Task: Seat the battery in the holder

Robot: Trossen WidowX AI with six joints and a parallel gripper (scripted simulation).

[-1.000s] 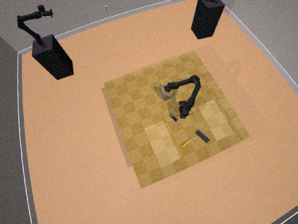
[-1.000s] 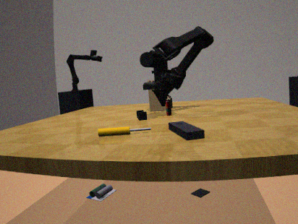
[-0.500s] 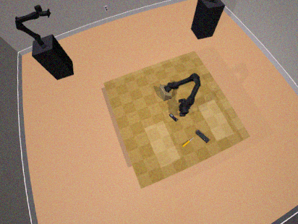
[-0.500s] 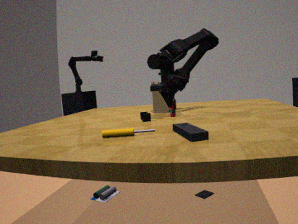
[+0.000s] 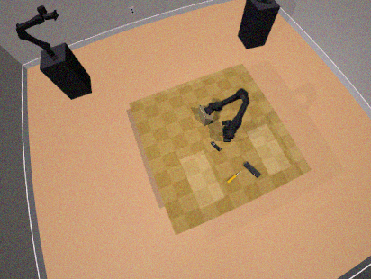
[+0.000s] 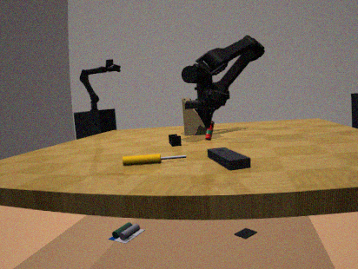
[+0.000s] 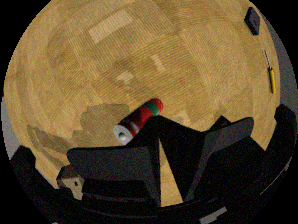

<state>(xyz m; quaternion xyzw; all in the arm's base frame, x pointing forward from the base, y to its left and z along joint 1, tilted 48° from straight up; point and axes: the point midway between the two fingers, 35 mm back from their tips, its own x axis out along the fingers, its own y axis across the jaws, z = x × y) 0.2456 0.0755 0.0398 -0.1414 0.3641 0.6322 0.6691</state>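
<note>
Right now the battery is 10 mm below my gripper tip and 10 mm behind it. The rest, counted from my gripper tip: dark flat tile (320 mm ahead, 240 mm below, 150 mm to the left); then yellow-handled screwdriver (360 mm ahead, 50 mm to the right, 30 mm below); then black block (360 mm ahead, 110 mm to the left, 30 mm below).
</note>
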